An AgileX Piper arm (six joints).
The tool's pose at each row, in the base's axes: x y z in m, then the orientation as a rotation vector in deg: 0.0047, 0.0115, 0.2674, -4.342, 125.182, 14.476; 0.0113, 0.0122, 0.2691, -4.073, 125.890, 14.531; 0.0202, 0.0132, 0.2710, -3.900, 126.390, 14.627; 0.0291, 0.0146, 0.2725, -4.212, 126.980, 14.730; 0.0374, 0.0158, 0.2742, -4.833, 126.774, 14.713; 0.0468, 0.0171, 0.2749, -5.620, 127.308, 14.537; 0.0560, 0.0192, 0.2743, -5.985, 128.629, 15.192
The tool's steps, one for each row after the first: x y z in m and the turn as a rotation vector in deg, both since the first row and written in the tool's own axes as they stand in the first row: -0.0052, 0.0000, 0.0044, 0.102, 0.676, 0.281; -0.0119, -0.0001, 0.0106, 0.127, 1.159, 0.488; -0.0183, 0.0002, 0.0172, -0.025, 1.780, 0.362; -0.0245, 0.0004, 0.0231, -0.253, 1.640, -0.106; -0.0306, 0.0004, 0.0304, -0.382, 2.246, -0.676; -0.0354, 0.0010, 0.0385, -0.899, 3.626, -0.558
